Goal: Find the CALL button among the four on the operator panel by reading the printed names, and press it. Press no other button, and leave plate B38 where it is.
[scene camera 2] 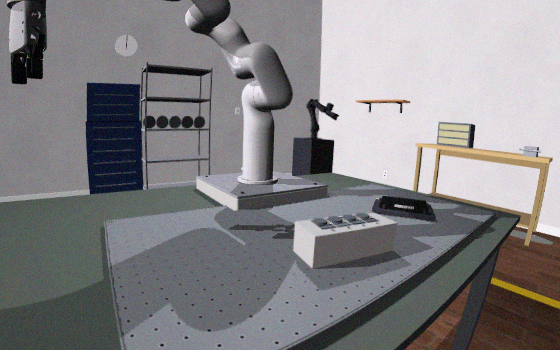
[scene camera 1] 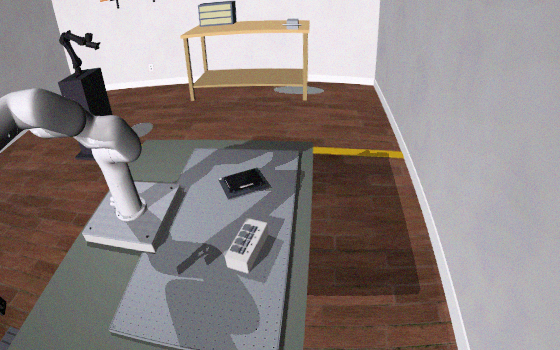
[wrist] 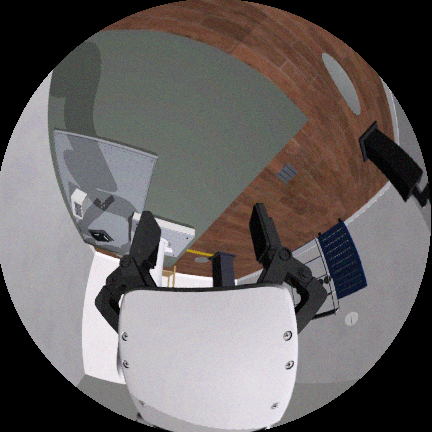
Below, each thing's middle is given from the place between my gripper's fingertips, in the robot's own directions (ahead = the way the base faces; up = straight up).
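Labels:
Relative to the white operator panel [scene camera 2: 318, 245], my gripper is 280 mm above it, 410 mm short of it and 530 mm to the right of it.

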